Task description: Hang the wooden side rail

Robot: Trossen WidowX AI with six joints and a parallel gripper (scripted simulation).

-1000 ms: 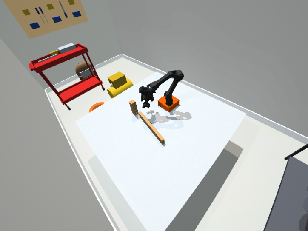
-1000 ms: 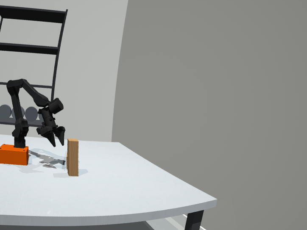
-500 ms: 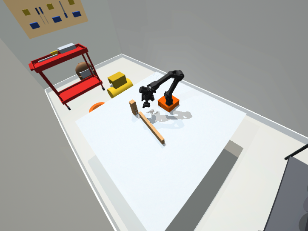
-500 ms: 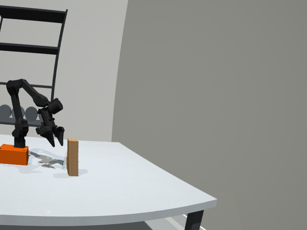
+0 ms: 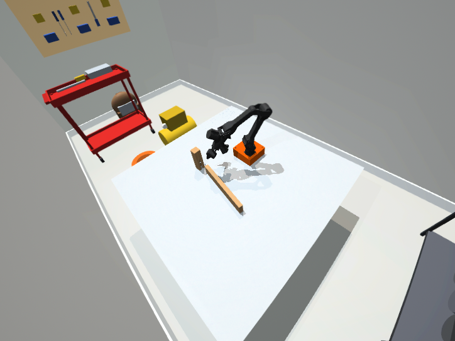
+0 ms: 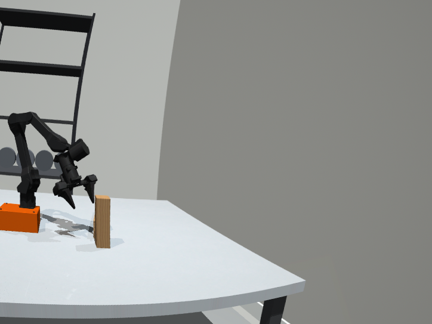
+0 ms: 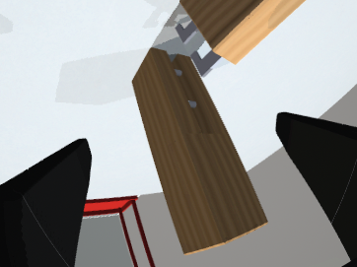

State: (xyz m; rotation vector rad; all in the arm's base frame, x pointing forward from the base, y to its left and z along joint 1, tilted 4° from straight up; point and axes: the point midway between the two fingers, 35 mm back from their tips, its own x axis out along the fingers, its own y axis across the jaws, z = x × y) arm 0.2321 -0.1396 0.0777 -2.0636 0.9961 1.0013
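Right now my gripper tip is 6 cm to the left of the wooden headboard post, 6 cm short of it and 5 cm above it.
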